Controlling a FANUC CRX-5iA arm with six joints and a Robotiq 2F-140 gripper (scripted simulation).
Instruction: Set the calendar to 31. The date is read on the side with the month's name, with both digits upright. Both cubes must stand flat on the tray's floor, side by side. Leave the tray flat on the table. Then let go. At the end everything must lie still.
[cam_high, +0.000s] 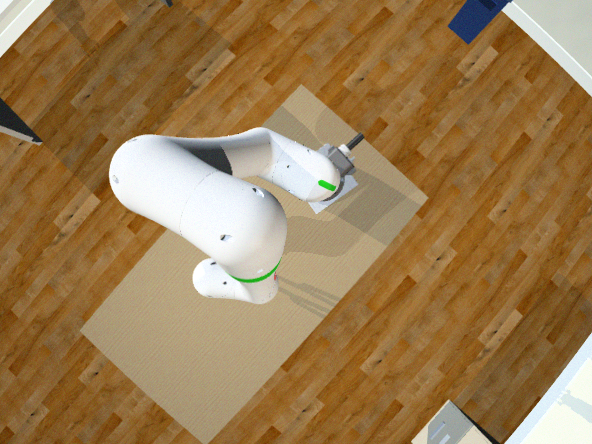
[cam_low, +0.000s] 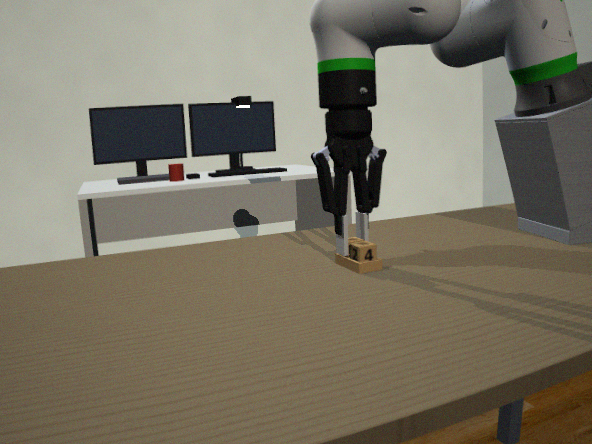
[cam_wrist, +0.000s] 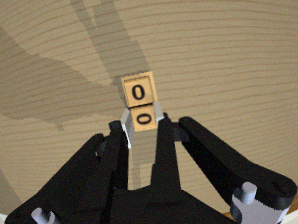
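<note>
The wooden number cube is 30 mm below my hand. The rest, counted from my hand: small wooden tray: 40 mm below, 20 mm to the left.
</note>
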